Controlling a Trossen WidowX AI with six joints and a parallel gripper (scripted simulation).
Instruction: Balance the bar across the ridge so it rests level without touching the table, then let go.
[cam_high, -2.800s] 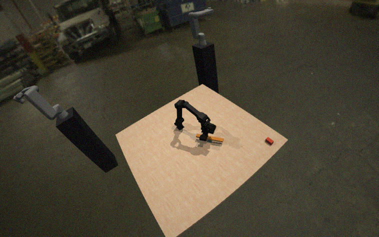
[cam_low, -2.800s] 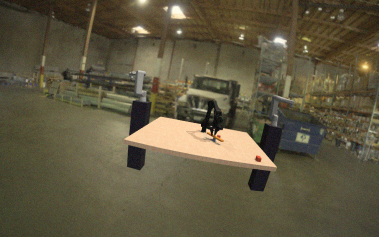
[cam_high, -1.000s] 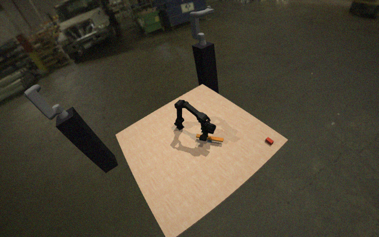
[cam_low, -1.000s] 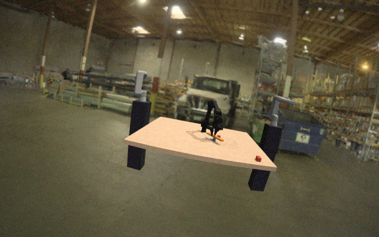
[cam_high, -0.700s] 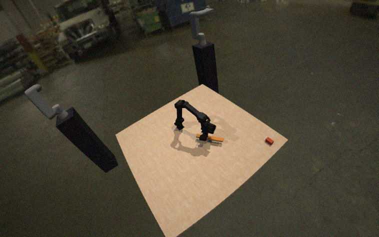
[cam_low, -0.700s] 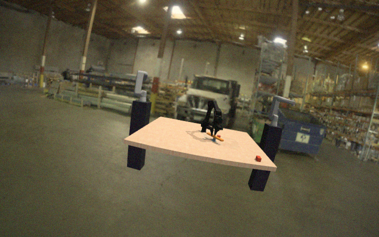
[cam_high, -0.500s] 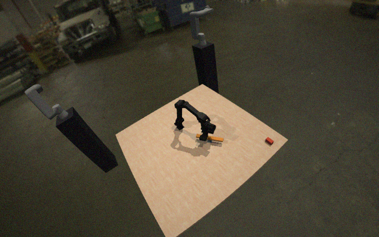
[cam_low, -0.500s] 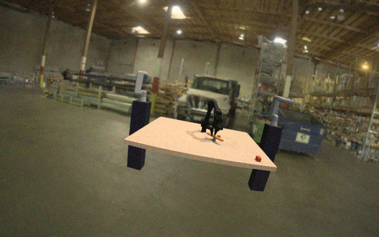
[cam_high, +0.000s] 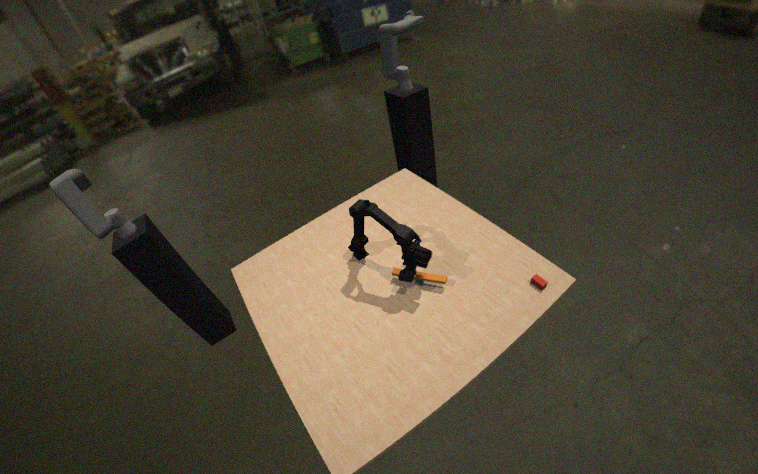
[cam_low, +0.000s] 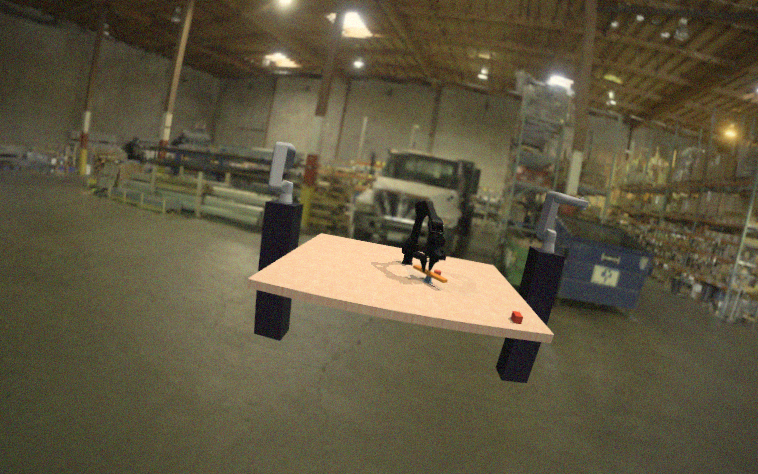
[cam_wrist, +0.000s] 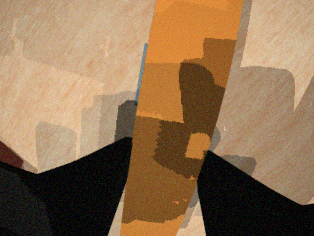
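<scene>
The orange bar lies 20 mm to the left of my gripper tip and 20 mm ahead of it. Also, from my gripper tip: red block (410 mm ahead, 400 mm to the left, 30 mm below); red cube (140 mm behind, 70 mm to the left, 30 mm below).
</scene>
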